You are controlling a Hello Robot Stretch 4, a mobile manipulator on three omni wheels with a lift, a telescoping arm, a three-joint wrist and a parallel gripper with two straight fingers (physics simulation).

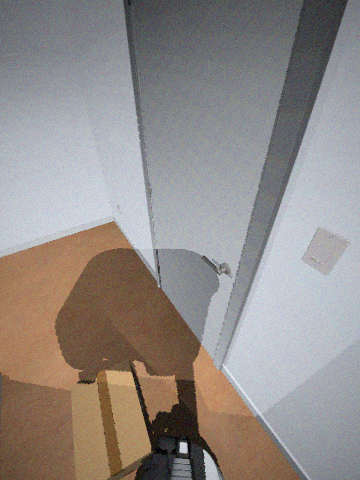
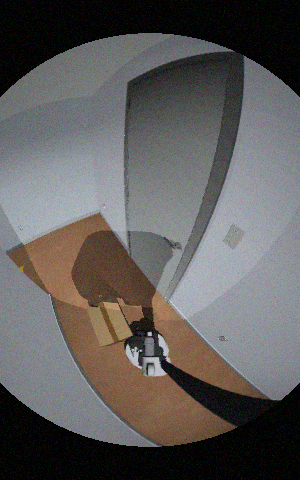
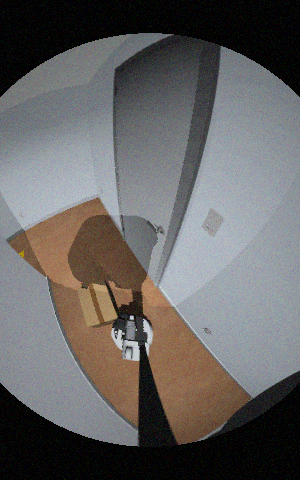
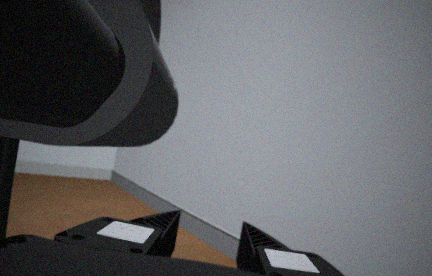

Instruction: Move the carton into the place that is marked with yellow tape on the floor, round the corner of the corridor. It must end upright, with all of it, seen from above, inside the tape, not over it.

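Places are measured from the robot's base along level axes (x down, y left, z ahead), in millimetres.
Where they show: gripper, fingertip midpoint: (image 2: pixel 135 356) (image 3: pixel 118 339) (image 4: pixel 208 235).
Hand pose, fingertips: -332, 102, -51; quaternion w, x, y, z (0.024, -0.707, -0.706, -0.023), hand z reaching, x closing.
Note:
After its pixels a point has its place, as x, y, z.
The brown carton (image 1: pixel 87 425) {-294, 453, 217} (image 2: pixel 100 327) {-294, 427, 185} (image 3: pixel 91 307) {-294, 398, 201} stands on the floor, with a darker tape strip along its top. It is close to the robot's base, ahead and to the left of it; whether they touch cannot be told. A small piece of yellow tape (image 2: pixel 22 269) {33, 2217, 733} (image 3: pixel 21 254) {19, 2241, 715} shows on the floor at the far left, past the corner of the left wall; the rest of the marked place is hidden. My gripper (image 4: pixel 208 235) {-332, 102, -51} is open, its two fingers apart with floor and wall seen between them, away from the carton.
A grey door (image 1: pixel 200 150) {-1332, -30, 871} (image 2: pixel 170 150) {-1460, -39, 859} (image 3: pixel 150 140) {-1419, -45, 851} with a handle is ahead, in the right-hand wall (image 1: pixel 310 325) {-936, -386, 420}. The left wall (image 2: pixel 45 360) {-538, 780, -249} (image 3: pixel 40 350) {-543, 711, -343} ends in a corner beyond the carton. An end wall (image 1: pixel 50 150) {-1012, 1474, 2162} closes the corridor ahead. The robot's shadow lies on floor and door.

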